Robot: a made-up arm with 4 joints. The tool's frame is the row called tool.
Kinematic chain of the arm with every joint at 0, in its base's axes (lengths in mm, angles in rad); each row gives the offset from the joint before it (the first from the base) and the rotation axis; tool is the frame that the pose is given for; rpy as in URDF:
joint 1: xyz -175.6 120 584.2 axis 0.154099 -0.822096 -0.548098
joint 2: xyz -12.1 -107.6 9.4 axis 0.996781 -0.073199 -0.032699
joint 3: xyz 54.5 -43.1 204 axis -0.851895 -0.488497 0.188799
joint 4: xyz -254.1 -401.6 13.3 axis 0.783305 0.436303 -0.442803
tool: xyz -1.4 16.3 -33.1 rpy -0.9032 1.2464 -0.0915
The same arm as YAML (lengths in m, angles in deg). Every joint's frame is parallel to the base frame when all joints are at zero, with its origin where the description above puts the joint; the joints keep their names.
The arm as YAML. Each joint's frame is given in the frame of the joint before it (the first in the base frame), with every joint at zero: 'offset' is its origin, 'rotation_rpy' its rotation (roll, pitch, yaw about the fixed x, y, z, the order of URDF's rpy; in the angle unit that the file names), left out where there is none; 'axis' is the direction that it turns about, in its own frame. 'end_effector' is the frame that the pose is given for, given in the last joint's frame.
length_unit: m
angle_unit: deg
chain:
  - id: joint 1
    offset: [-0.1756, 0.12, 0.5842]
    axis: [0.154099, -0.822096, -0.548098]
  - id: joint 2
    offset: [-0.0121, -0.1076, 0.0094]
    axis: [0.996781, -0.073199, -0.032699]
  - id: joint 3
    offset: [0.0545, -0.0431, 0.204]
    axis: [-0.851895, -0.488497, 0.188799]
  - id: joint 4
    offset: [-0.2541, -0.4016, 0.0133]
    axis: [0.783305, 0.436303, -0.442803]
end_effector:
  offset: [-0.0014, 0.0163, -0.0331]
  rotation_rpy: [-51.75, 71.41, -5.24]

